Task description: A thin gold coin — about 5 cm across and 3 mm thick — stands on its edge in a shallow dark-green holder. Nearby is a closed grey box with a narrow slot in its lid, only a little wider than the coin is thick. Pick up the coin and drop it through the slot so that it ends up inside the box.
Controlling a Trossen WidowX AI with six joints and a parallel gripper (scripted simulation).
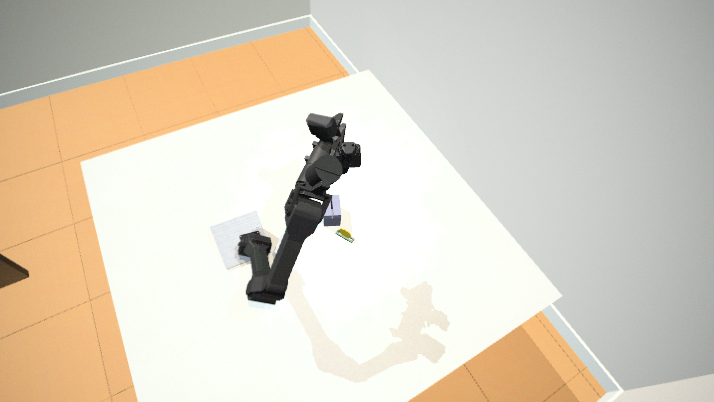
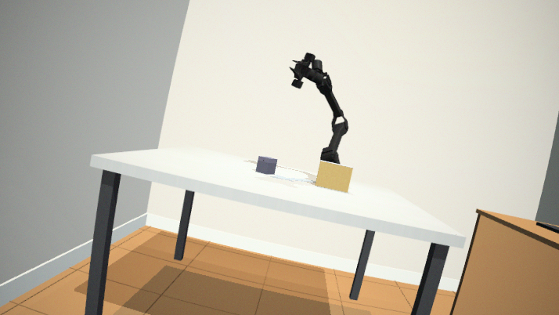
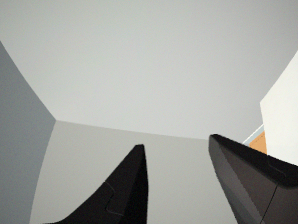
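My gripper tip is 52 cm above the gold coin, 4 cm to the left of it and 2 cm short of it.
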